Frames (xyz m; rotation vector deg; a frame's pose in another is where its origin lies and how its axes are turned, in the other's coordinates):
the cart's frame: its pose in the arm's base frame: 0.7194 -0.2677 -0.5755 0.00 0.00 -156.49
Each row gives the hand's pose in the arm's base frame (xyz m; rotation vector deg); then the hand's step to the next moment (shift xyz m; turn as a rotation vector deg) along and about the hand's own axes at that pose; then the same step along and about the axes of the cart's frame.
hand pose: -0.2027 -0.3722 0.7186 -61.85 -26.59 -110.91
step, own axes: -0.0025 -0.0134 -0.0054 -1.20 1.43 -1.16
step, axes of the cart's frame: 0.0098 -0.0101 -0.0040 -0.43 1.25 -1.75
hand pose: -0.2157 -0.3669 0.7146 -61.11 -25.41 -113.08
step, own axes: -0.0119 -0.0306 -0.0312 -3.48 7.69 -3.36
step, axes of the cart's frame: 0.0323 -0.0190 -0.0254 -3.02 6.70 -5.34
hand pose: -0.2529 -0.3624 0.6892 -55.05 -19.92 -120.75
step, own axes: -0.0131 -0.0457 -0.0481 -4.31 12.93 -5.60
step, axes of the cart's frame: 0.0445 -0.0327 -0.0391 -4.20 11.76 -7.82
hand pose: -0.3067 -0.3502 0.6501 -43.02 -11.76 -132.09
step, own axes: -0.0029 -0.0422 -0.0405 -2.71 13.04 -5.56
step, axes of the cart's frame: 0.0334 -0.0356 -0.0323 -3.02 12.32 -6.89
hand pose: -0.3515 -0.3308 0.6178 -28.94 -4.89 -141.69
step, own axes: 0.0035 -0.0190 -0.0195 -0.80 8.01 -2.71
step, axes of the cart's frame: 0.0144 -0.0173 -0.0157 -1.34 7.73 -3.25
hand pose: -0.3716 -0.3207 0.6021 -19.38 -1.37 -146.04
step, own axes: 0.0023 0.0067 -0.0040 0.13 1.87 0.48
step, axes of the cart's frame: 0.0021 0.0069 -0.0037 -0.29 1.87 0.40
